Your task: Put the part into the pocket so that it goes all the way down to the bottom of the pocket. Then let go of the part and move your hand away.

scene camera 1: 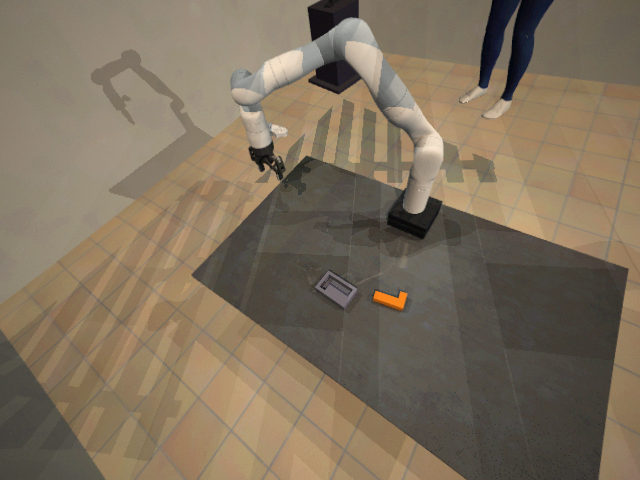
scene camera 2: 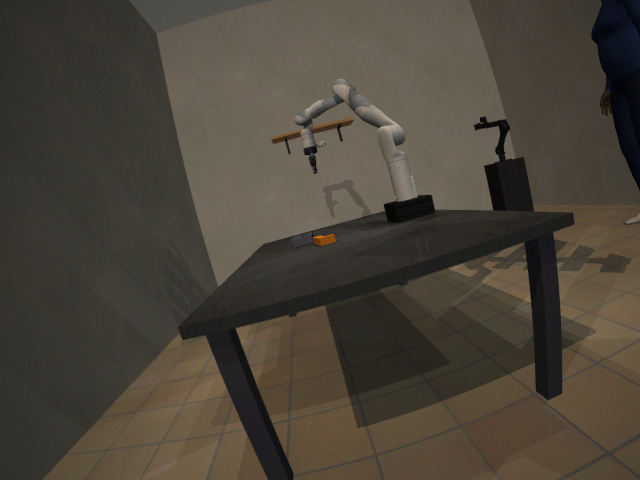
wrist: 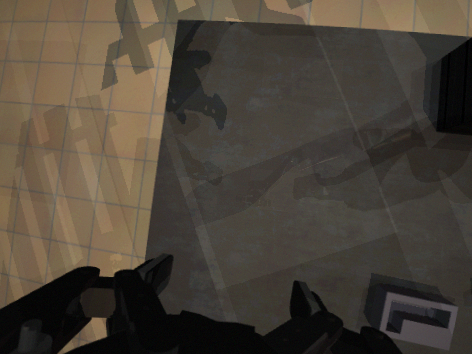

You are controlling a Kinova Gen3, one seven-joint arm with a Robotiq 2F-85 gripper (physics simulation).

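Frame: origin at the arm's base, x right, y ahead, z up, level; millimetres.
Where they show: gripper, between the fingertips: [scene camera 1: 271,175] [scene camera 2: 315,172] [wrist: 230,281]; arm's base, origin of its link: [scene camera 1: 413,205] [scene camera 2: 406,199].
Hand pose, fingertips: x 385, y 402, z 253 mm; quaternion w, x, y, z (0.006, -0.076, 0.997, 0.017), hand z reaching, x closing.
Each offset is from my fingertips to the top centre of the thing. Level surfaces: height alone.
The orange L-shaped part {dz -302, dx -553, dy -26 mm} [scene camera 1: 388,299] [scene camera 2: 324,240] lies flat on the dark table, beside the pocket block and apart from it. It does not show in the wrist view. The grey-purple block {dz -296, dx -384, dy +89 mm} [scene camera 1: 338,298] [scene camera 2: 300,241] [wrist: 425,336] has an empty L-shaped pocket in its top and sits on the table; the wrist view has it at the lower right. My gripper [scene camera 1: 270,171] [scene camera 2: 313,170] [wrist: 230,281] is open and empty. It hangs high above the table's far left corner in scene camera 1, well away from both the part and the block.
The dark table {dz -332 mm} [scene camera 1: 439,361] [scene camera 2: 361,258] [wrist: 275,125] carries the arm's black base [scene camera 1: 413,217] [scene camera 2: 409,208] [wrist: 455,95]. A wooden wall shelf [scene camera 2: 330,126] is behind the arm. A black pedestal [scene camera 1: 336,51] [scene camera 2: 509,183] and a standing person [scene camera 1: 516,46] [scene camera 2: 622,56] are off the table.
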